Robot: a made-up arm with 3 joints.
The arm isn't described. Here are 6 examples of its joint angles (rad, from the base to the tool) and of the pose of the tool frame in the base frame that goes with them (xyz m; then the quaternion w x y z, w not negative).
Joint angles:
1: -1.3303 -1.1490 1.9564
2: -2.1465 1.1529 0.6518
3: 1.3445 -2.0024 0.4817
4: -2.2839 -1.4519 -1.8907
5: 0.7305 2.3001 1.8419
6: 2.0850 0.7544 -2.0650
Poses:
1: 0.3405 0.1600 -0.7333 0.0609 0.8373 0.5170 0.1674
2: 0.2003 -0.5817 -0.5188 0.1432 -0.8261 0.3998 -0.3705
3: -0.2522 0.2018 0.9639 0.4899 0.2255 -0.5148 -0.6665
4: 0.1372 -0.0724 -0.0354 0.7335 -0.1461 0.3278 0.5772
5: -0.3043 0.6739 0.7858 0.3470 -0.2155 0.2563 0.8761
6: -0.0322 0.1565 0.4754 0.4491 -0.8140 -0.3683 -0.0037
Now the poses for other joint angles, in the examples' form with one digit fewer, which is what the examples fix.
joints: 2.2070 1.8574 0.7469
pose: 0.081 -0.352 1.017 0.446 0.399 0.075 0.797
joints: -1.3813 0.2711 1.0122
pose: 0.143 0.122 -0.790 0.362 -0.922 0.133 -0.025
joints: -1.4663 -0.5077 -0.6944
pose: -0.006 0.280 -0.223 0.897 -0.364 -0.118 0.222
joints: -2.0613 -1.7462 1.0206
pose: -0.063 -0.380 -0.721 0.019 -0.642 -0.665 0.381
